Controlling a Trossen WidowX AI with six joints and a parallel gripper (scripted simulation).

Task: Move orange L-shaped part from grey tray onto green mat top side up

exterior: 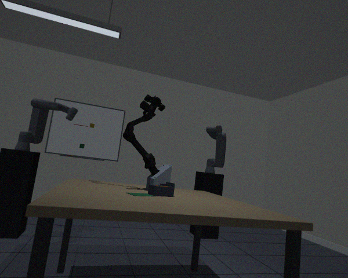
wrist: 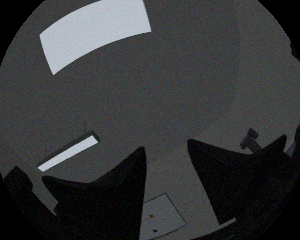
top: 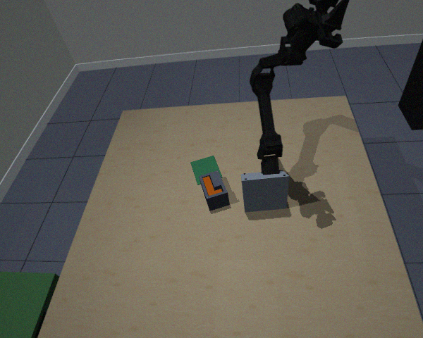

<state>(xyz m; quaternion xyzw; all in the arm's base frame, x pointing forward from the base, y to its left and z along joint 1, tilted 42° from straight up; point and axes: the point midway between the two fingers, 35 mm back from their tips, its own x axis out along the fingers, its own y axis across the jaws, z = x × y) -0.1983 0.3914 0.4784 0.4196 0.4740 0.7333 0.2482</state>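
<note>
The orange L-shaped part is 420 mm ahead of my gripper tip, 30 mm to the left of it and 750 mm below it. The rest, counted from my gripper tip: green mat (470 mm ahead, 130 mm to the right, 810 mm below).
</note>
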